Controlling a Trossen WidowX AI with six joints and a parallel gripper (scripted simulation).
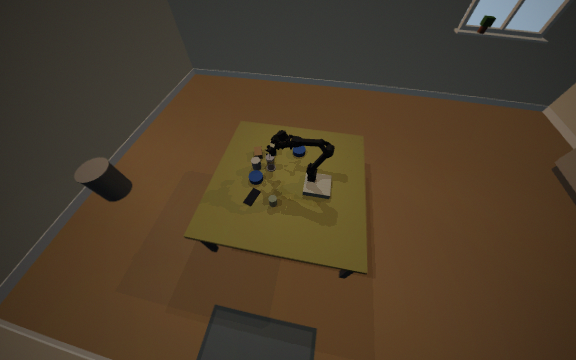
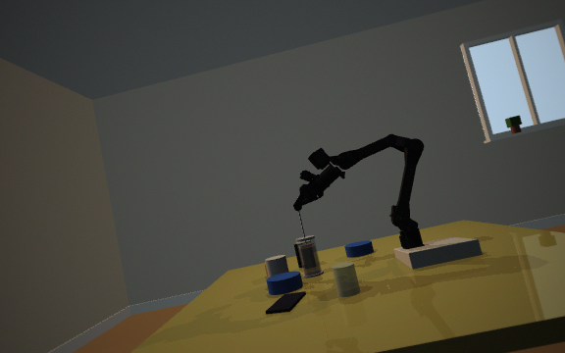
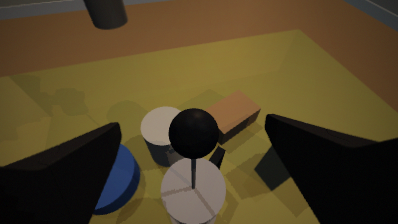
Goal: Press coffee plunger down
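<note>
Now: the coffee press 1 cm ahead of my gripper tip, 1 cm to the right of it and 14 cm below it. Round my gripper tip: pale green cup 12 cm behind, 34 cm to the left, 23 cm below; then flat black slab 6 cm ahead, 32 cm to the left, 26 cm below.
</note>
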